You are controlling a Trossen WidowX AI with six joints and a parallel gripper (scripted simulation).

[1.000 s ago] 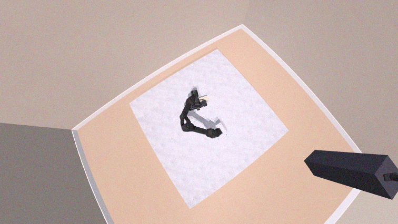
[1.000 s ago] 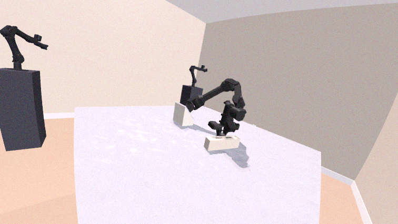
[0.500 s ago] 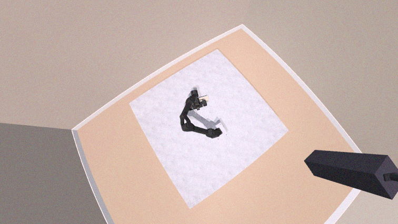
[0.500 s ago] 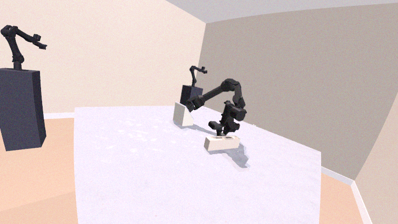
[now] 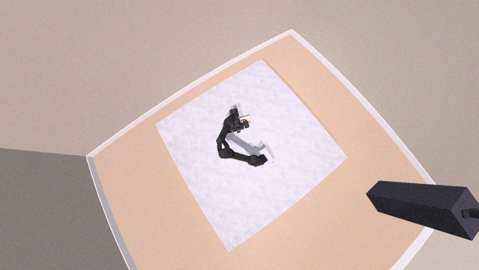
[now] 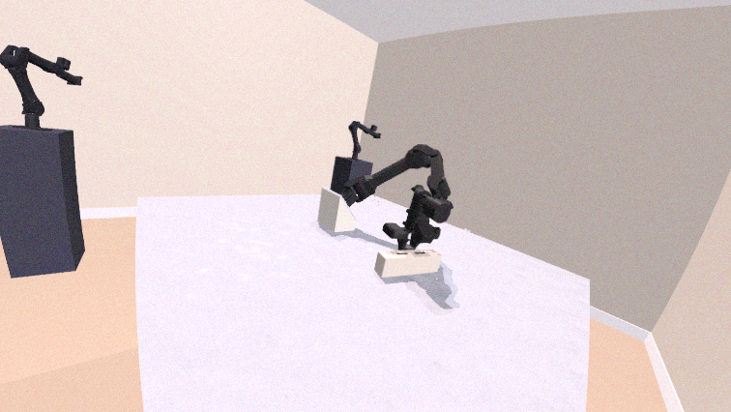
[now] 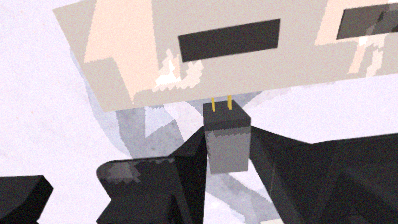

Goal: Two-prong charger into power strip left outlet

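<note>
My gripper tip is now 20 mm short of the grey two-prong charger and 10 mm below it.
</note>
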